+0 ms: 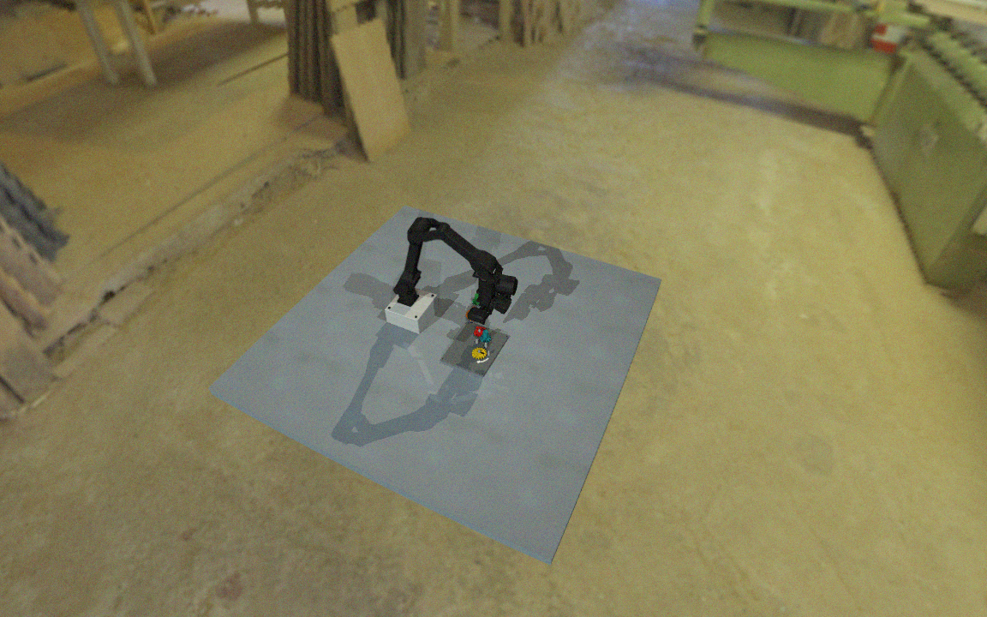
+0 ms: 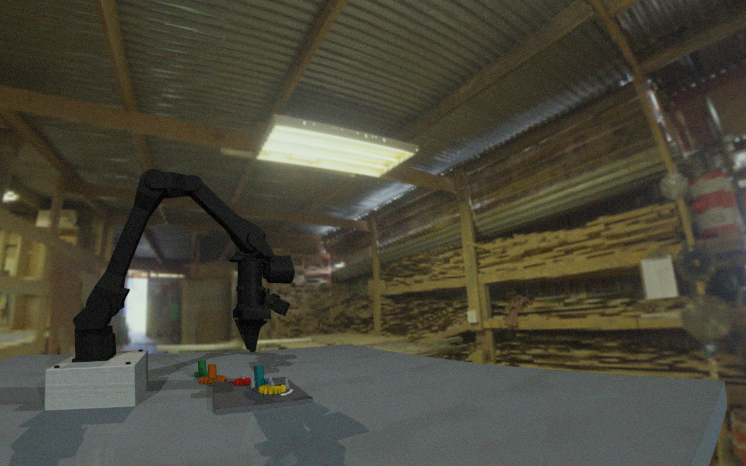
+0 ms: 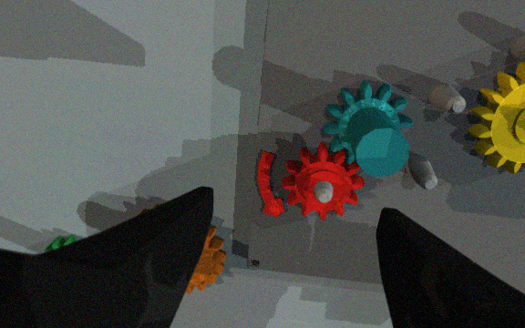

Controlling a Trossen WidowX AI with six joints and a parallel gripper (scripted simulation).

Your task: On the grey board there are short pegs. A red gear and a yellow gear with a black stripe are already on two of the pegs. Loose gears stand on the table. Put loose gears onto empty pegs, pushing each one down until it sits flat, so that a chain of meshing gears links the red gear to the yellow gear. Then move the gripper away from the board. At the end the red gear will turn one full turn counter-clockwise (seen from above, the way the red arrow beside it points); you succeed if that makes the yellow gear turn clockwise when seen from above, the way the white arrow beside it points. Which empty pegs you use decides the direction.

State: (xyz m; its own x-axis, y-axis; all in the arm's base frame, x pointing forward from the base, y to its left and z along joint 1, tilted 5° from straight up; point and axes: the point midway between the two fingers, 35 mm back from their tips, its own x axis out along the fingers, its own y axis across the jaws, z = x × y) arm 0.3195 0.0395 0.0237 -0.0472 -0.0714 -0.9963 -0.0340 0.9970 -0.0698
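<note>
Right now the green gear is 110 mm behind my gripper tip, 140 mm to the left of it and 60 mm below it. Round my gripper tip: teal gear 10 mm ahead, 30 mm to the right, 50 mm below; then red gear 20 mm behind, 20 mm to the right, 60 mm below; then grey board 80 mm to the right, 70 mm below.
</note>
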